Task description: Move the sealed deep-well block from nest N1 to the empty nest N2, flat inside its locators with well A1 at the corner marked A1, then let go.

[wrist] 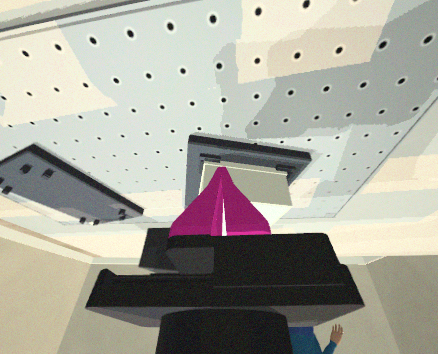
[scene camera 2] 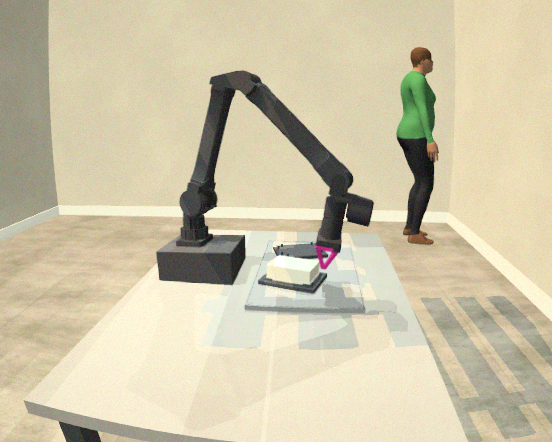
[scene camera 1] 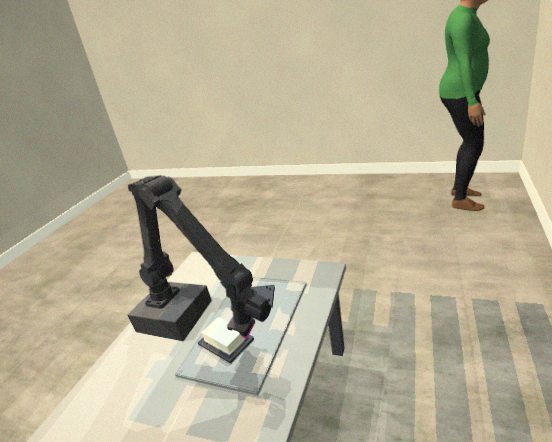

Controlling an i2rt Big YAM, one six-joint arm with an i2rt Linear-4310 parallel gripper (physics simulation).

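Seen in the pictures: gripper, between the fingertips: (wrist: pixel 222 172) (scene camera 2: pixel 323 268) (scene camera 1: pixel 245 337); arm's base, origin of its link: (scene camera 2: pixel 195 242) (scene camera 1: pixel 163 298).
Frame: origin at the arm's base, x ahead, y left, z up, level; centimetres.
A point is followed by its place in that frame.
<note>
The pale cream block (scene camera 1: pixel 220 337) @(x 32.5, y -10.7, z -1.9 cm) (scene camera 2: pixel 290 271) @(x 31.3, y -12.1, z -2.8 cm) (wrist: pixel 262 186) @(x 37.3, y -10.9, z -3.8 cm) sits, apparently flat, in a dark nest (scene camera 1: pixel 215 352) @(x 31.0, y -13.9, z -6.3 cm) (scene camera 2: pixel 286 286) @(x 30.5, y -14.0, z -6.5 cm) (wrist: pixel 193 175) @(x 36.1, y -3.8, z -6.1 cm) at the near part of the perforated board. The empty nest (scene camera 1: pixel 269 291) @(x 36.7, y 19.0, z -6.1 cm) (scene camera 2: pixel 300 251) @(x 31.6, y 13.4, z -6.1 cm) (wrist: pixel 70 180) @(x 35.9, y 11.3, z -6.1 cm) lies farther back, with small dark locators; the arm partly covers it in scene camera 1. My gripper (scene camera 1: pixel 249 331) @(x 39.9, y -7.3, z -3.6 cm) (scene camera 2: pixel 324 266) @(x 39.9, y -7.3, z -3.6 cm) (wrist: pixel 222 172) @(x 39.9, y -7.3, z -3.6 cm) is shut and empty, its magenta fingertips together and pointing down beside the block's right end in scene camera 2. The fingers hide part of the block in the wrist view. No A1 mark or nest label is readable.
The perforated board (scene camera 1: pixel 240 377) @(x 43.7, y -19.9, z -7.3 cm) (scene camera 2: pixel 305 302) @(x 36.2, y -21.3, z -7.3 cm) (wrist: pixel 150 105) @(x 44.2, y -1.8, z -7.3 cm) lies on the table (scene camera 1: pixel 100 400) @(x 1.5, y -41.0, z -8.6 cm) (scene camera 2: pixel 175 370) @(x 13.7, y -53.4, z -8.6 cm). The arm's black base box (scene camera 1: pixel 170 312) @(x 9.3, y -7.0, z 0.8 cm) (scene camera 2: pixel 200 260) @(x 5.7, y -11.6, z -1.4 cm) stands left of it. A person in green (scene camera 1: pixel 465 60) (scene camera 2: pixel 417 110) stands beyond the table.
</note>
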